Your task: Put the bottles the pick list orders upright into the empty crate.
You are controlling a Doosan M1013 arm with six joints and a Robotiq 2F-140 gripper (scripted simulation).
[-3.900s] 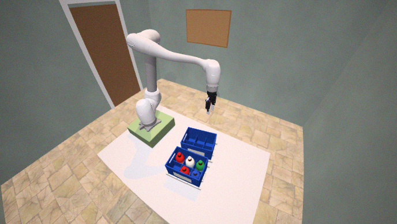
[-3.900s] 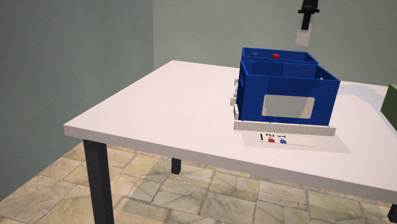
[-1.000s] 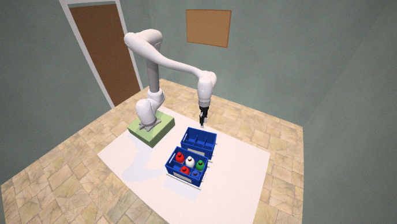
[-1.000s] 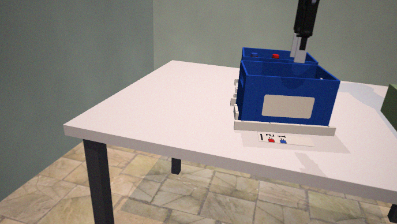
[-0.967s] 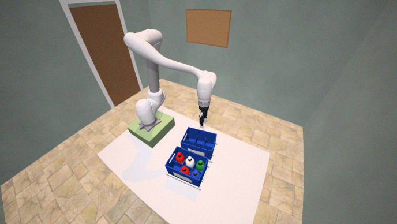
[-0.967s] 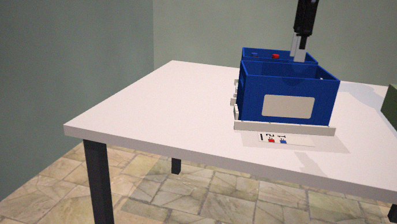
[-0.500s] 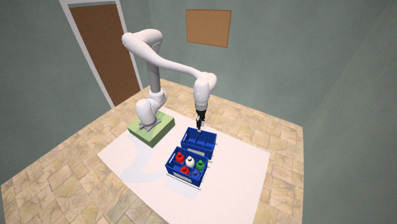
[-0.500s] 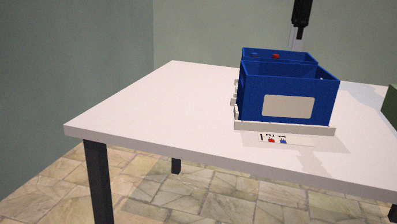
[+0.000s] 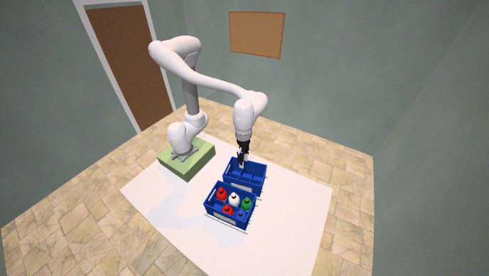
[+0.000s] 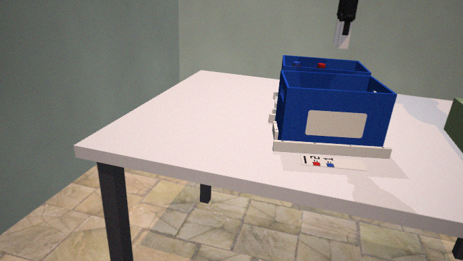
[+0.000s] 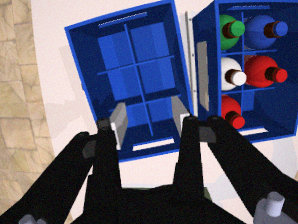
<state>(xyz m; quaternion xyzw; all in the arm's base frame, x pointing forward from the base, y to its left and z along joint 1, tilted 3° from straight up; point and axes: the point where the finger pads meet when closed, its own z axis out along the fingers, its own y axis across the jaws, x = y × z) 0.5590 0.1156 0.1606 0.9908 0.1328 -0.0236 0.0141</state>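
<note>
The white bottle lies 50 mm ahead of my hand, 160 mm to the right of it and 210 mm below it. Also, from my hand: red bottle 70 mm ahead, 250 mm to the right, 210 mm below; pick list 50 mm behind, 160 mm to the left, 300 mm below; green-label bottle 140 mm ahead, 140 mm to the right, 210 mm below.
</note>
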